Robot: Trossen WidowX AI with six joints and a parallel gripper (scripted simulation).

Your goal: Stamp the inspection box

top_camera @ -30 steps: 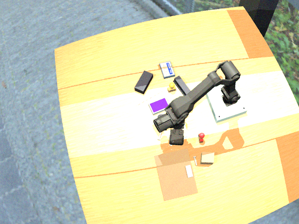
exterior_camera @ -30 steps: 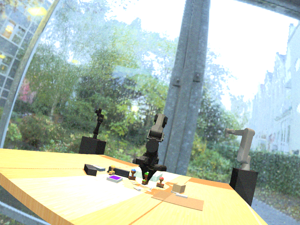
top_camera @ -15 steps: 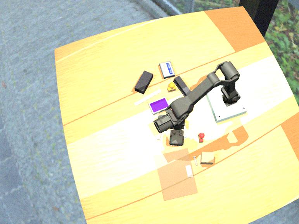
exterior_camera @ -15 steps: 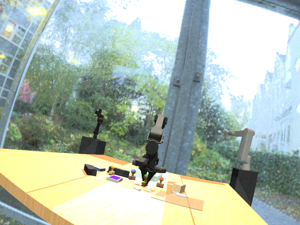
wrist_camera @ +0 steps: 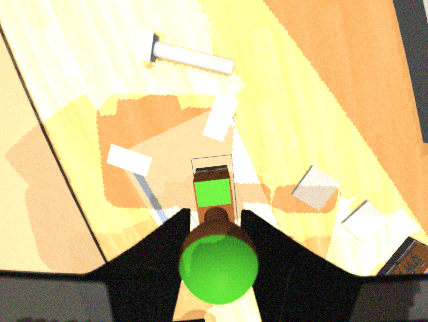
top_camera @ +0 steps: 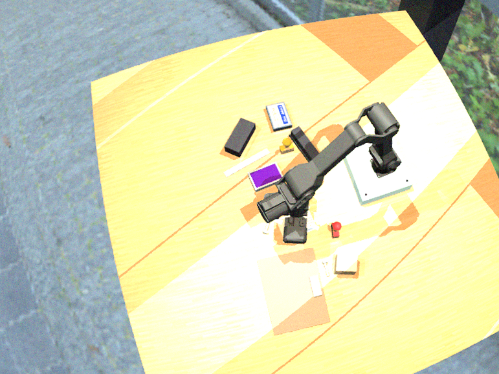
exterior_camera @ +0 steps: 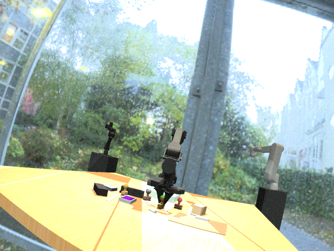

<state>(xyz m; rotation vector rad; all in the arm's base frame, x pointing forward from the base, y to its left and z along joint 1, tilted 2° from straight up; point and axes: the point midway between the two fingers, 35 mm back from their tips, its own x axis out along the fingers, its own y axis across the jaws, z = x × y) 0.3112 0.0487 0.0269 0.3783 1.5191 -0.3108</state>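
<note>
The green-knobbed stamp is right at my gripper tip. The rest, counted from my gripper tip: white card 10 mm to the left, 30 mm below; then red-knobbed stamp 100 mm behind, 70 mm to the left, 10 mm below; then blue-knobbed stamp 100 mm behind, 100 mm to the right, 10 mm below.
</note>
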